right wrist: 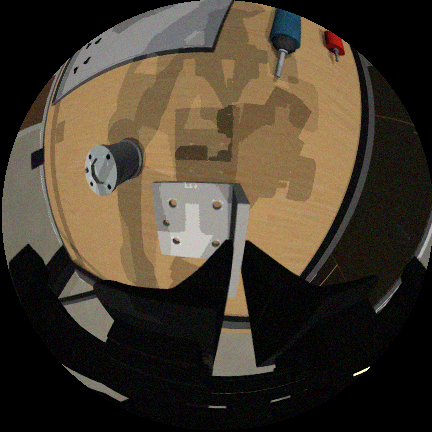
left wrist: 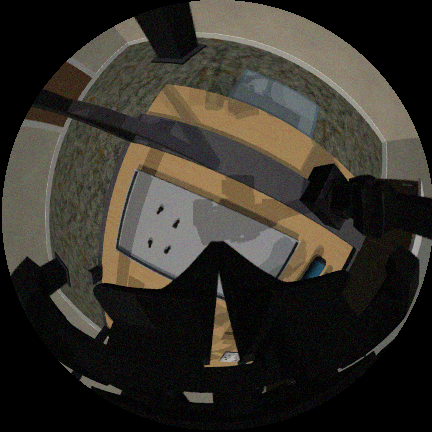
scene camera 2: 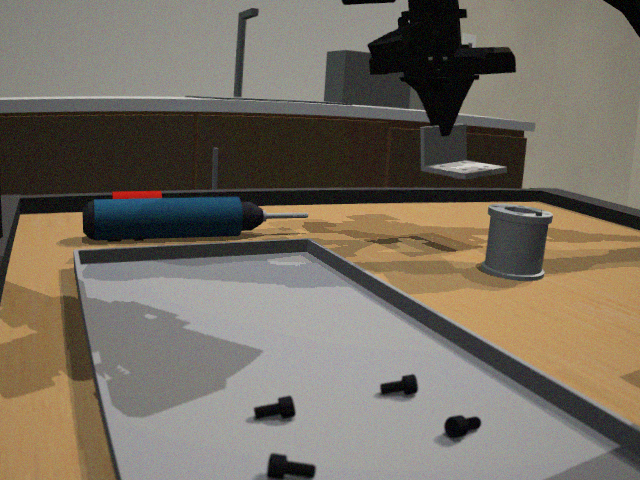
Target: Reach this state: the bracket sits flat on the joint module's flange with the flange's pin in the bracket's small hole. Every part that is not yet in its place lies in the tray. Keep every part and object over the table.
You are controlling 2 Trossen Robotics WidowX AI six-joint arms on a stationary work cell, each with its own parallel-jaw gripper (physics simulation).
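Frame: origin at the left arm's base, x right, y ahead, z up, level; metres.
Where they show: left gripper, fingertip midpoint: [left wrist: 216, 246]; right gripper, fingertip midpoint: [right wrist: 235, 245] [left wrist: 243, 363] [scene camera 2: 442, 135]; left arm's base at its link origin: [left wrist: 338, 197].
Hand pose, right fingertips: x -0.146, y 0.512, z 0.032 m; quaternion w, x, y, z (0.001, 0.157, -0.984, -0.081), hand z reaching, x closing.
Observation:
Things, the pixels of their centre, and the offset from my right fingertips.
- grey L-shaped bracket at the middle of its body: [right wrist: 190, 234] [scene camera 2: 464, 152] [left wrist: 232, 360] dx +0.029, dy +0.014, dz -0.015 m
- grey cylindrical joint module at the middle of its body: [scene camera 2: 517, 239] [right wrist: 112, 164] dx +0.159, dy +0.011, dz -0.083 m
- grey tray at the middle of its body: [scene camera 2: 284, 345] [left wrist: 198, 248] dx +0.315, dy -0.245, dz -0.107 m
- blue screwdriver-like tool at the middle of its body: [scene camera 2: 198, 218] [left wrist: 296, 293] dx +0.018, dy -0.274, dz -0.095 m
- red tool at the middle of its body: [scene camera 2: 153, 205] dx -0.064, dy -0.322, dz -0.098 m
The grey L-shaped bracket [scene camera 2: 463, 166] [right wrist: 195, 220] hangs in the air, its plate with holes roughly level and its other leg upright. My right gripper [scene camera 2: 445, 131] [right wrist: 235, 245] is shut on the bracket's upright leg. The grey cylindrical joint module [scene camera 2: 516, 242] [right wrist: 112, 167] stands upright on the table, flange up, apart from the bracket; its pin is too small to make out. Several black screws [scene camera 2: 399, 385] [left wrist: 160, 209] lie in the grey tray [scene camera 2: 206, 330] [left wrist: 145, 225] [right wrist: 135, 55]. My left gripper [left wrist: 216, 246] is shut and empty above the tray's edge.
A blue screwdriver-like tool [scene camera 2: 168, 217] [left wrist: 315, 269] [right wrist: 287, 30] lies behind the tray in the scene view, with a red tool [scene camera 2: 136, 194] [right wrist: 334, 43] beyond it. A dark raised rim [scene camera 2: 361, 195] [right wrist: 367, 125] runs along the table's edge.

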